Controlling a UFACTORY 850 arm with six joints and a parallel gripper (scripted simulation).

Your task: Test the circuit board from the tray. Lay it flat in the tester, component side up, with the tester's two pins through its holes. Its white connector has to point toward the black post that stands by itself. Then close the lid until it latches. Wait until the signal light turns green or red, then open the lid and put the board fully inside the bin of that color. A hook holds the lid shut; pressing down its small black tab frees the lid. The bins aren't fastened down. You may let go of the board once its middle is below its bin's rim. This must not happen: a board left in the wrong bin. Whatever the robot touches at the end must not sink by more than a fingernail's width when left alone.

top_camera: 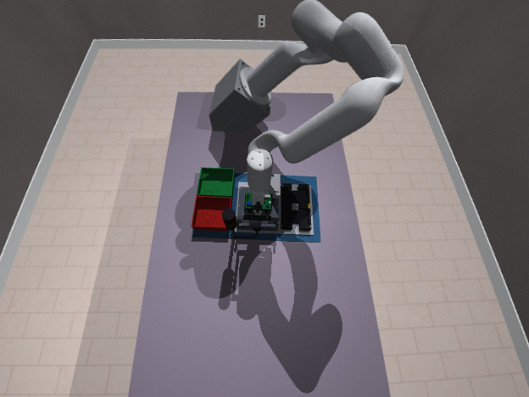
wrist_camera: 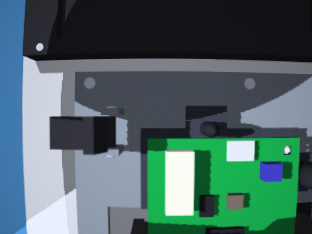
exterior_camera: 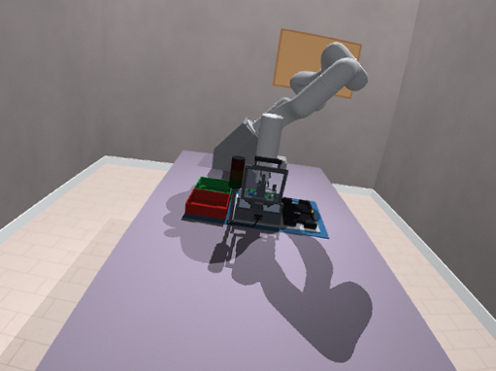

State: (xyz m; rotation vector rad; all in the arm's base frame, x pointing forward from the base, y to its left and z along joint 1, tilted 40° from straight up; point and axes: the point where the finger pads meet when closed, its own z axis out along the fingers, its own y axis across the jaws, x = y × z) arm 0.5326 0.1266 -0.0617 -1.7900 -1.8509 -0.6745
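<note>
Now: the green circuit board right at my hand. From my hand the other things lie so: clear lid (12 cm ahead, 10 cm above); then red bin (5 cm ahead, 20 cm to the right, 7 cm below); then tester nest (1 cm ahead, 1 cm to the left, 1 cm below).
</note>
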